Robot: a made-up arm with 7 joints.
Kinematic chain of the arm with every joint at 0, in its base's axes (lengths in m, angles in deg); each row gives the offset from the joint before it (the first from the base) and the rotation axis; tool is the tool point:
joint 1: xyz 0 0.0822 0 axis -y
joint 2: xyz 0 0.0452 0 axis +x
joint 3: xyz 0 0 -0.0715 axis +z
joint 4: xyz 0 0 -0.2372 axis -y
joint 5: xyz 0 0 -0.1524 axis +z
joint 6: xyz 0 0 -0.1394 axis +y
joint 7: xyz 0 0 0 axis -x
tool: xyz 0 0 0
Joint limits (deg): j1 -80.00..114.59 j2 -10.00..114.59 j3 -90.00..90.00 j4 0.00..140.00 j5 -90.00..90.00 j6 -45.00..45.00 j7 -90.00..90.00
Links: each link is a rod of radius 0.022 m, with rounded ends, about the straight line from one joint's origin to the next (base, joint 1, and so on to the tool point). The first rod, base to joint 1, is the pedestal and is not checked.
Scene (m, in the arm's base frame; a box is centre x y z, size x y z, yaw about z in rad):
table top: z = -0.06
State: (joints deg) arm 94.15 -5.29 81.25 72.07 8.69 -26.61 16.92
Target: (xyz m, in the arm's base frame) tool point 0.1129 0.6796 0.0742
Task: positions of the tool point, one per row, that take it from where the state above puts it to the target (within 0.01 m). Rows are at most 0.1 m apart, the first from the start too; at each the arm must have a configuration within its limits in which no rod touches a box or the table.
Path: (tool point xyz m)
1: 0.3855 0.4431 0.0882
2: 0.3367 0.5176 0.0977
3: 0.2732 0.5838 0.0994
4: 0.1976 0.6387 0.0919
5: 0.1129 0.6796 0.0742

